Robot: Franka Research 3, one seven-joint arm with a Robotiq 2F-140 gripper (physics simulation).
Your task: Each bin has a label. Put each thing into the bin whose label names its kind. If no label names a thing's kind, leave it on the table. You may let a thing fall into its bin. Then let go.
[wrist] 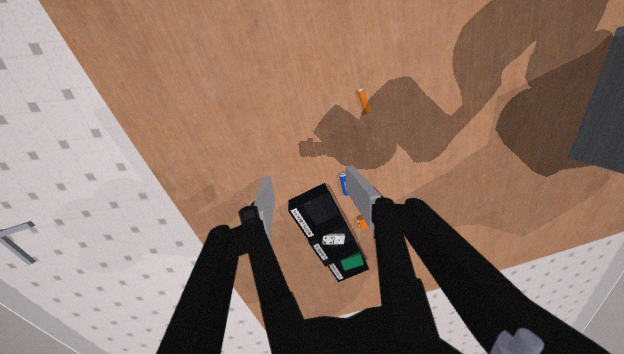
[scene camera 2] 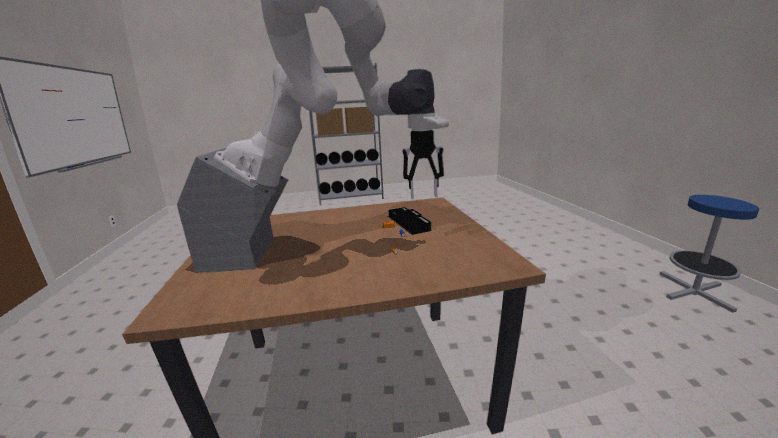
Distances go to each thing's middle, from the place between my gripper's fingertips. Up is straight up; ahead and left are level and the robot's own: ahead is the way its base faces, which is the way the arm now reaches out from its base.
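There's the black bin tray [scene camera 2: 411, 220], and my hand is 160 mm above it, 230 mm to the right of it and 50 mm past it.
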